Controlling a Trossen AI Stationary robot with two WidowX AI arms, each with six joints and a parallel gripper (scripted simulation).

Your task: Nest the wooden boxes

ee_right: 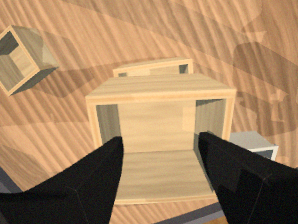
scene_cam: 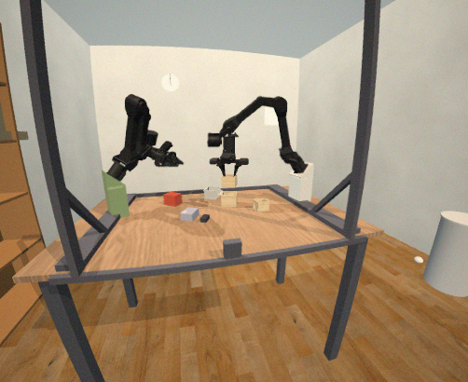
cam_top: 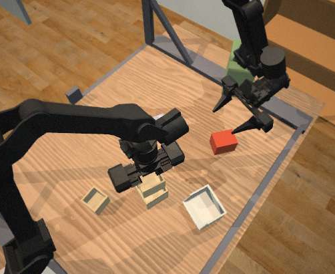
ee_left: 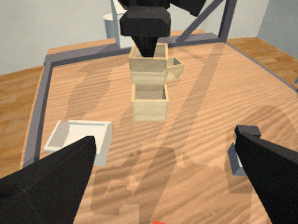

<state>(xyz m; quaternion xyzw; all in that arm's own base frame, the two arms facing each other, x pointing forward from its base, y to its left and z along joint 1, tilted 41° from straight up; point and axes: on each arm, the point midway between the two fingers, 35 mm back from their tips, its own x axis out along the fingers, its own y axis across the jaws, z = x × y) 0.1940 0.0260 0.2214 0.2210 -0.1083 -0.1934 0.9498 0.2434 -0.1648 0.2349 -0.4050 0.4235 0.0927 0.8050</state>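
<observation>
Now: right hand 6 cm above the medium tan wooden box. Also, from my right hand: small tan wooden box: 16 cm below, 13 cm to the right, 11 cm behind; white box: 16 cm ahead, 14 cm below, 6 cm to the left; small dark block: 18 cm behind, 16 cm below, 14 cm to the left.
</observation>
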